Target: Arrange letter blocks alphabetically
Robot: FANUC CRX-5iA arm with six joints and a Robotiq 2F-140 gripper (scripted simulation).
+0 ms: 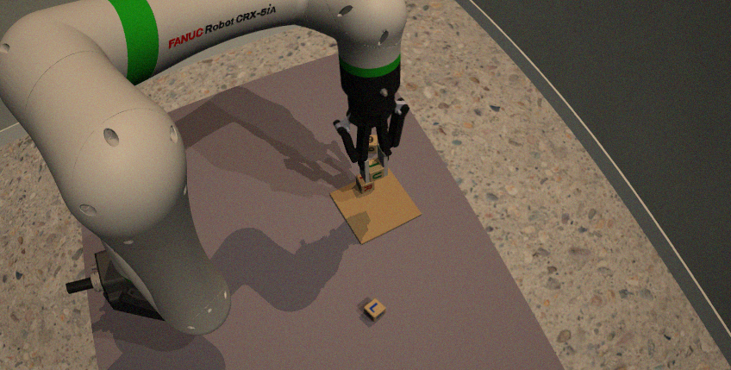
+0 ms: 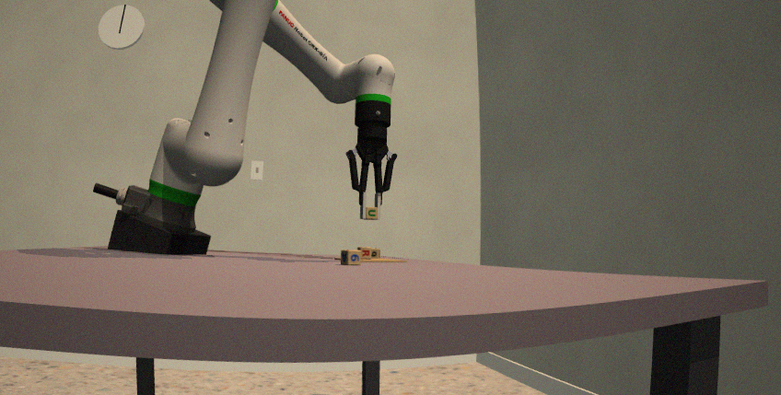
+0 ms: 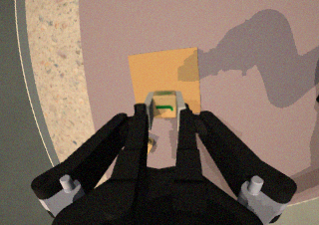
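Right now my hand is 14 cm above the tan mat. Round my hand: block marked 9 (14 cm to the left, 12 cm below, 6 cm ahead); green-lettered block (2 cm below); red-lettered block (12 cm below, 5 cm to the left).
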